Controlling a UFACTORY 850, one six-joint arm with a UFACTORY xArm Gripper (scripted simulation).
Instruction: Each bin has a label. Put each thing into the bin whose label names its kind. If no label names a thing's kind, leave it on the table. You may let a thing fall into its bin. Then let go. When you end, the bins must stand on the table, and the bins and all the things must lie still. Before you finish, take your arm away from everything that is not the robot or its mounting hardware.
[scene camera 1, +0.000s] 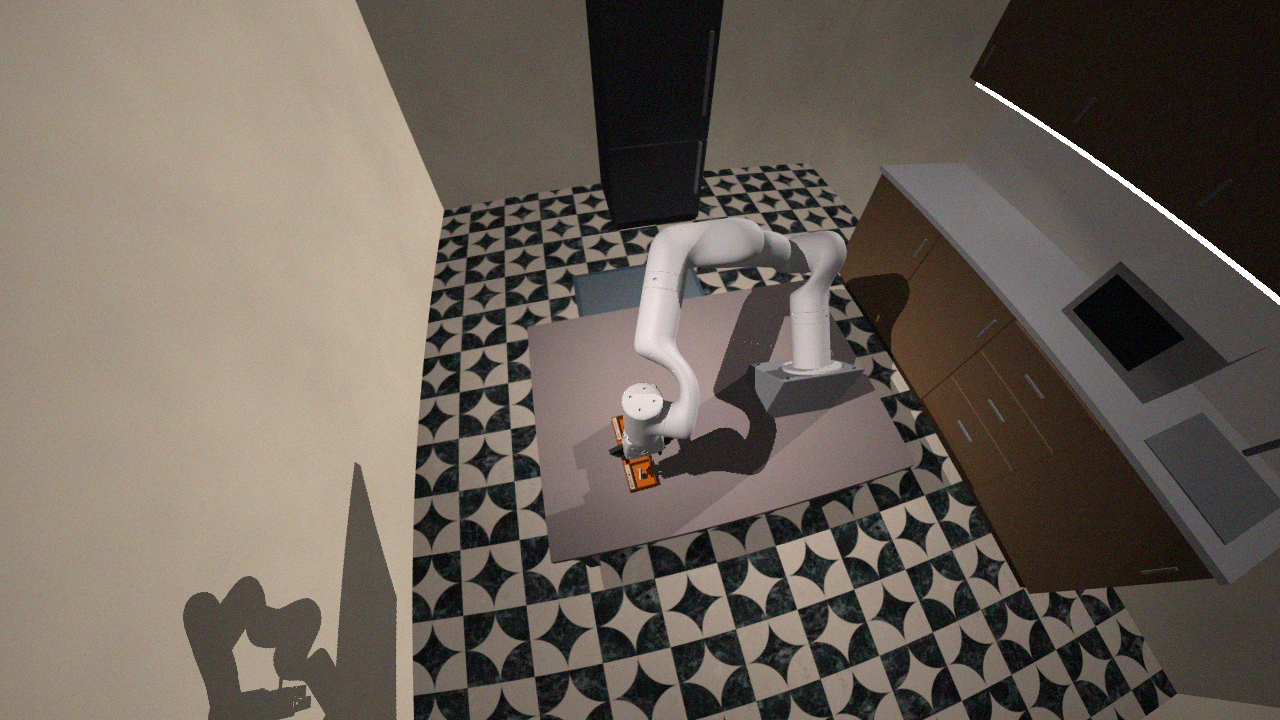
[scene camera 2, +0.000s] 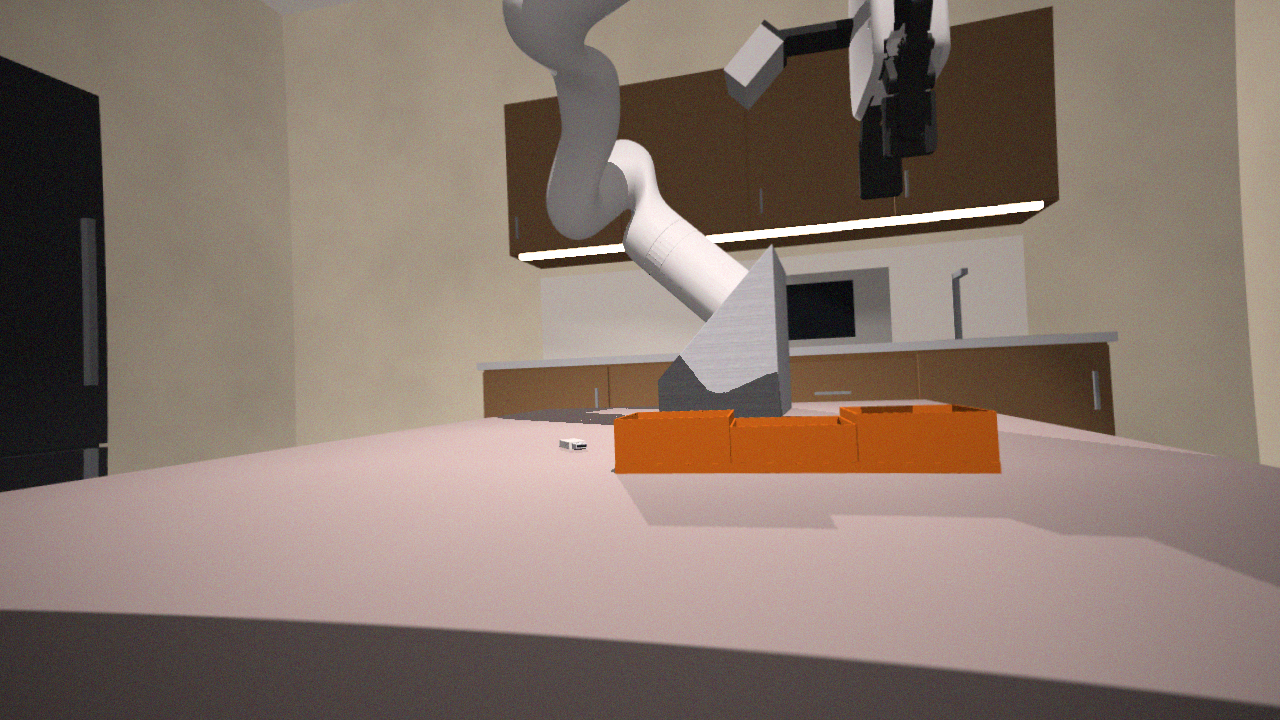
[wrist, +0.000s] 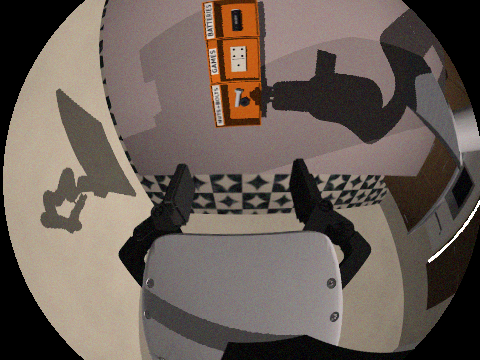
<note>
In view: the gripper (scene camera 2: 894, 178) and a set of three orange bins (scene camera 2: 951, 438).
The gripper is seen too in the wrist view (wrist: 240, 173).
</note>
